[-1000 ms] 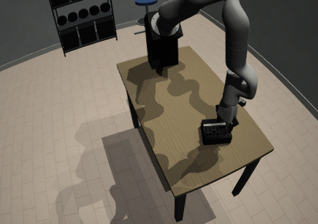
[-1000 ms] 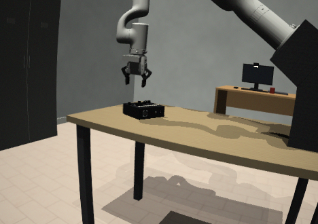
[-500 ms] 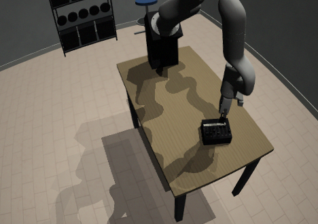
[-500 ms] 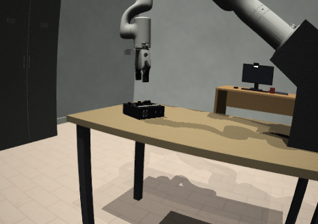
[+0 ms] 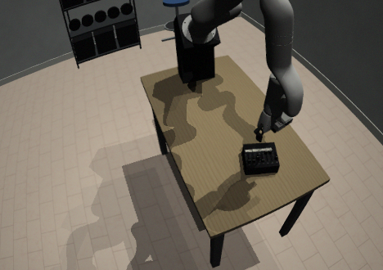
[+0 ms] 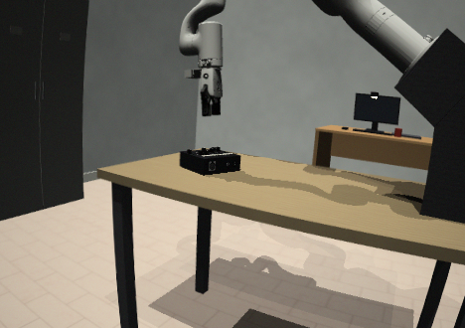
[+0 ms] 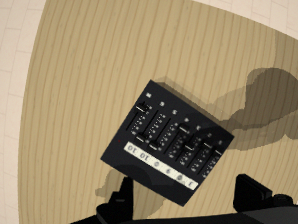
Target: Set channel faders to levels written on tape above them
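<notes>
My hand is 13 cm above the fader cap, 8 cm to the left of it and 1 cm past it. Round my hand: master fader: 13 cm below, 6 cm ahead, 4 cm to the left.
</notes>
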